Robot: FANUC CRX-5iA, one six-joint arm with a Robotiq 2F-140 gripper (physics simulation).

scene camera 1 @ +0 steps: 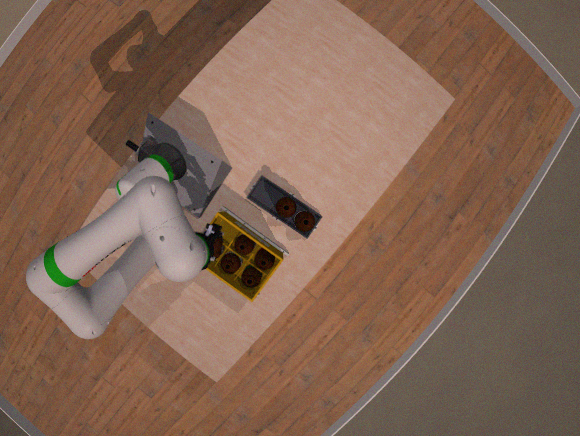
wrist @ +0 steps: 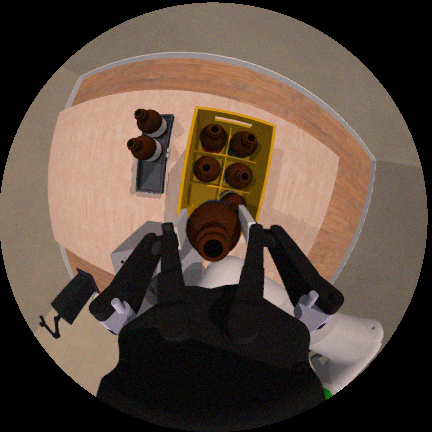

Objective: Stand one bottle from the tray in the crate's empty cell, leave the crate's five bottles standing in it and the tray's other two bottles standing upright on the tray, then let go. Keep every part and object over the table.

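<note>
Visible: gripper, brown bottle.
</note>
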